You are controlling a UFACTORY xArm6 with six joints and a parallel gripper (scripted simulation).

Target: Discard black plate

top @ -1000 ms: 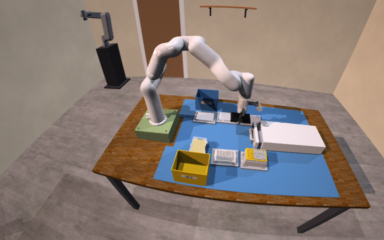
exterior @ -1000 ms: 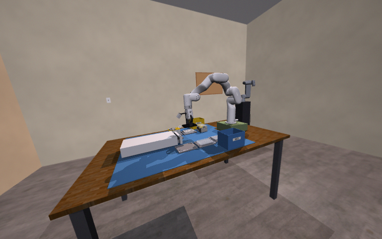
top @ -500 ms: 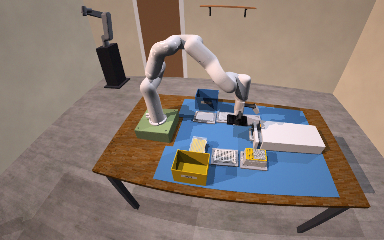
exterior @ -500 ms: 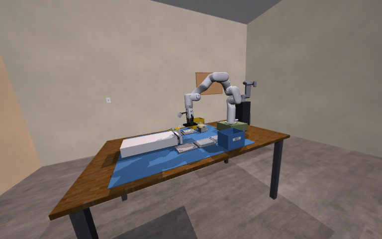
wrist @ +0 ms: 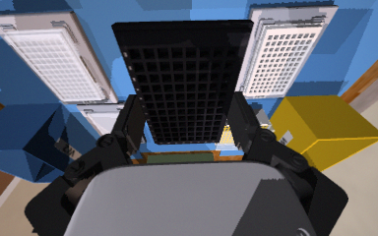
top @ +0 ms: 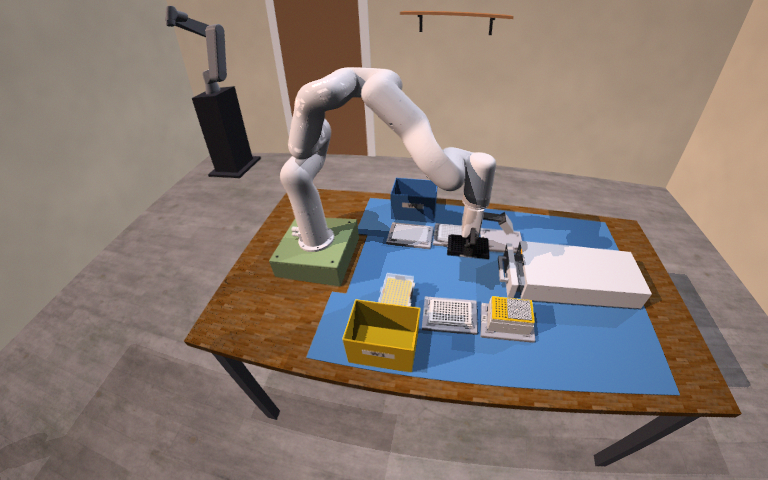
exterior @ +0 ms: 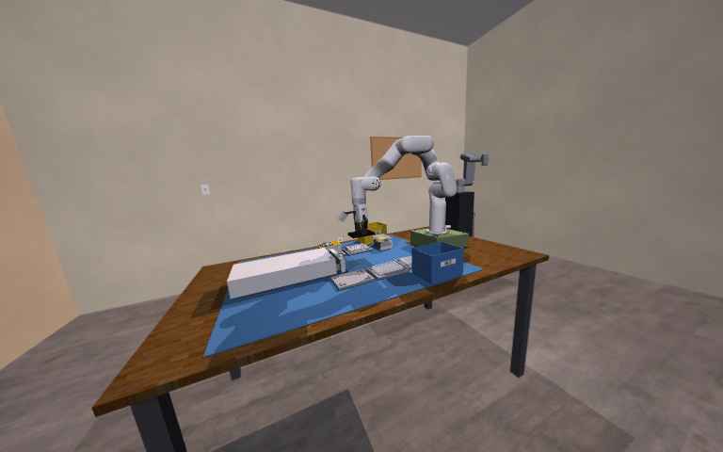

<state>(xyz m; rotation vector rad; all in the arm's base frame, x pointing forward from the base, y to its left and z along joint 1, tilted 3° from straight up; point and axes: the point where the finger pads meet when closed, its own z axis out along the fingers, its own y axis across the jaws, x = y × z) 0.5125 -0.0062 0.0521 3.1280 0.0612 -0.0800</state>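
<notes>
My hand is 310 mm to the left of the yellow bin W1, 200 mm past it and 120 mm above it. Also, from my hand: black plate (10 mm below); then grey work nest (220 mm to the left, 150 mm below, 140 mm ahead); then drawer (280 mm ahead, 130 mm below, 40 mm to the left).
</notes>
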